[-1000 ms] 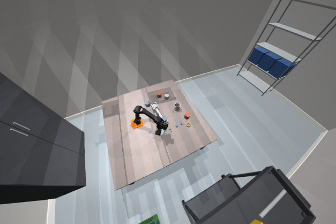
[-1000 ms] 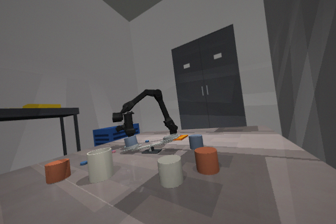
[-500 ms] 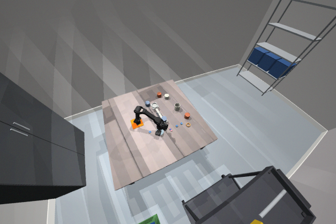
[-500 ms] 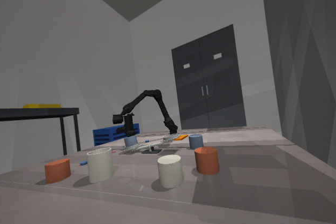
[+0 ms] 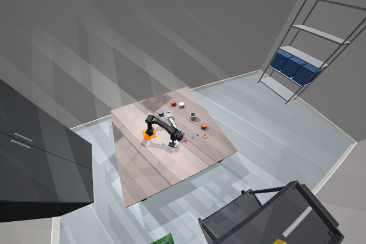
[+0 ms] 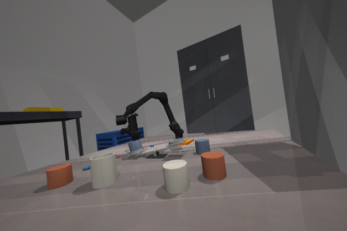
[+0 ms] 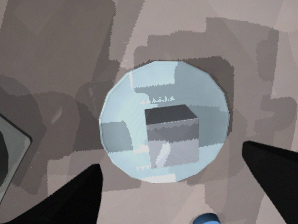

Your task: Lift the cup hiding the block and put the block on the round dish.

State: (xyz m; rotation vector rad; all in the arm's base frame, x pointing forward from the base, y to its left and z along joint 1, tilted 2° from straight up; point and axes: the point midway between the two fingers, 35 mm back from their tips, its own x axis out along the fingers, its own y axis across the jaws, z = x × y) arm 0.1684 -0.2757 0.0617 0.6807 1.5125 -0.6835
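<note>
Right now the grey block is 1 cm to the right of my gripper tip and 2 cm below it. From my gripper tip the other things lie so: blue-grey cup (13 cm ahead, 7 cm to the left, 2 cm above); orange ring (36 cm ahead, 15 cm to the right, 3 cm below); round dish (4 cm below).
</note>
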